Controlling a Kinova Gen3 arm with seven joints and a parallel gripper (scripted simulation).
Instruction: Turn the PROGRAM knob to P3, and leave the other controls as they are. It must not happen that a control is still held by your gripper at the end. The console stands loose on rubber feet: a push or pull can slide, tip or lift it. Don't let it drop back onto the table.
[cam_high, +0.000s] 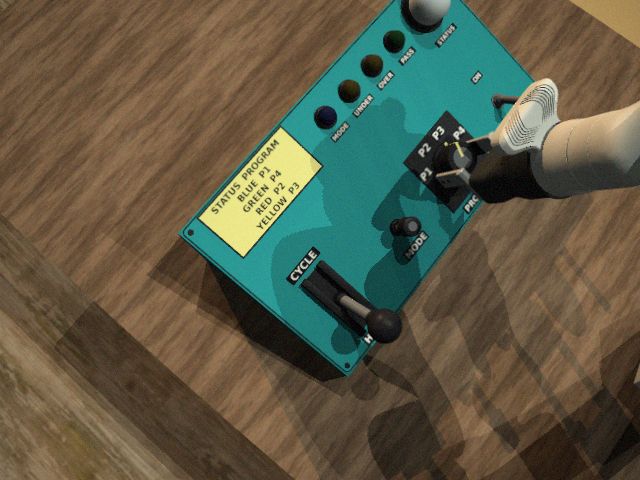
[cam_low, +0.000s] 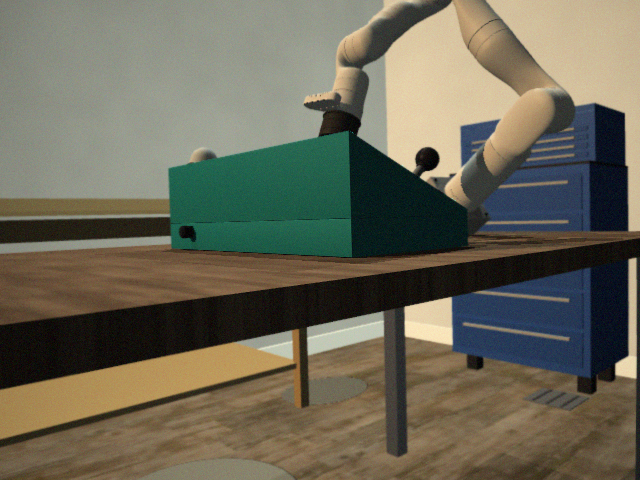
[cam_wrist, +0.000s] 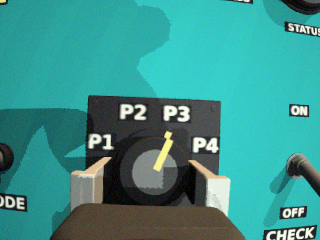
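My hand is 4 cm short of the teal console, 6 cm to the right of it and 2 cm above it. The rest, counted from my hand: cycle lever: 2 cm behind, 24 cm to the left, 1 cm above; mode button: 1 cm ahead, 12 cm to the left; check toggle: 12 cm to the right.
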